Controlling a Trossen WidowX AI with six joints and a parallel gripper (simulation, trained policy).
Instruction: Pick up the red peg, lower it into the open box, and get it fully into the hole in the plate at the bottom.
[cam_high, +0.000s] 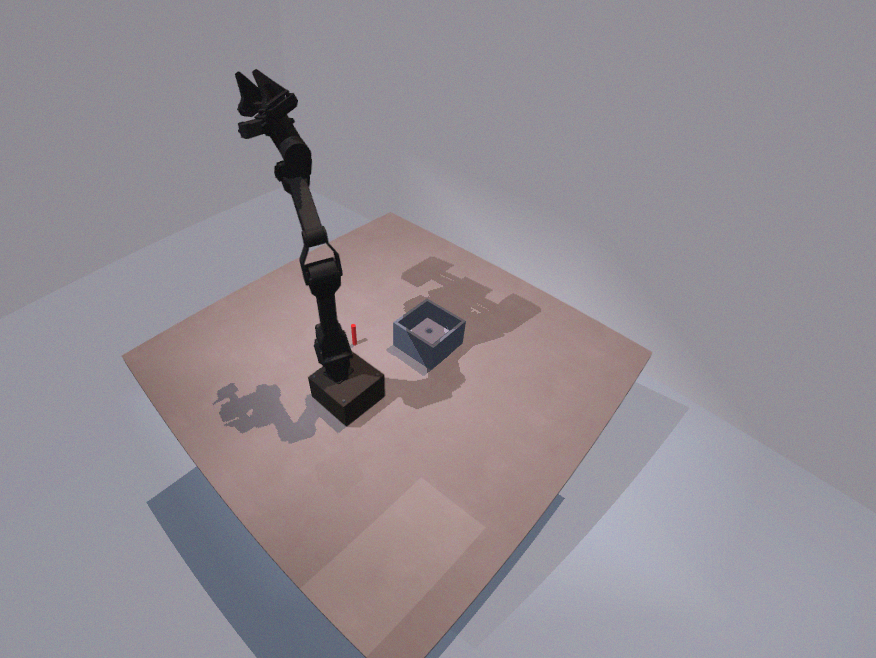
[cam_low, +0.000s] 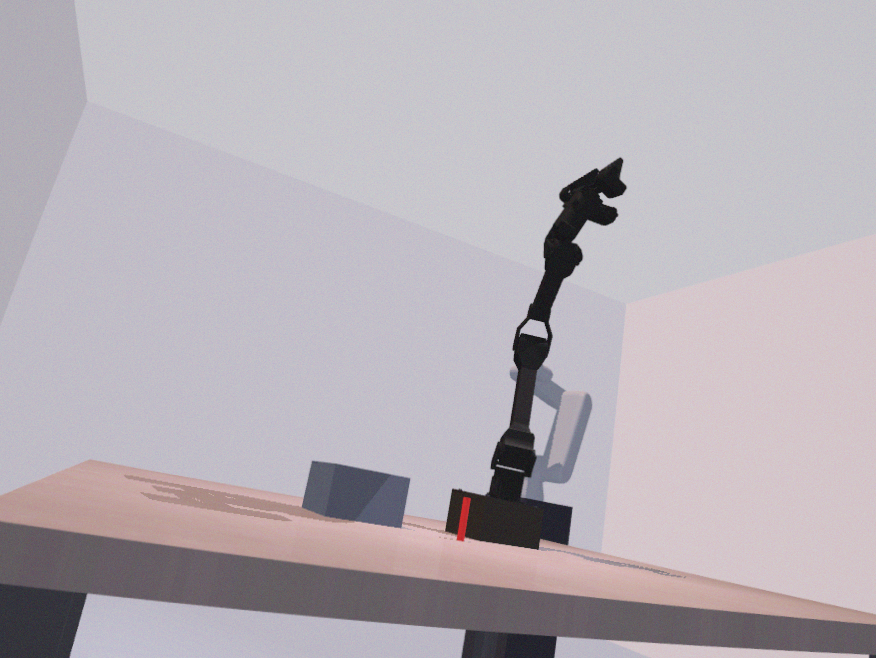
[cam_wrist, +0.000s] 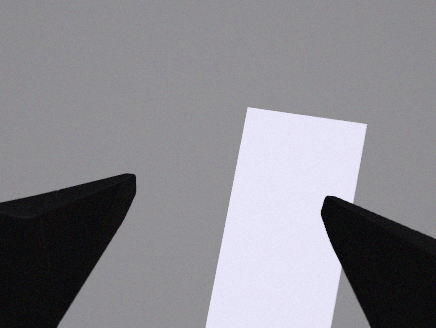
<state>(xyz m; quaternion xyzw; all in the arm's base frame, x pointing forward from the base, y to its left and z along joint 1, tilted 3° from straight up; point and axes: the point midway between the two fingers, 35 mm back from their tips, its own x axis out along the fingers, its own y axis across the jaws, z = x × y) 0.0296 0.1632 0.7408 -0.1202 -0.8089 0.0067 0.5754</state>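
Now: gripper tip 180 mm short of the red peg, 100 mm to the left of it and 820 mm above it. From my gripper tip the other things lie so: blue-grey box: 320 mm ahead, 280 mm to the right, 830 mm below; then plate: 320 mm ahead, 280 mm to the right, 810 mm below.
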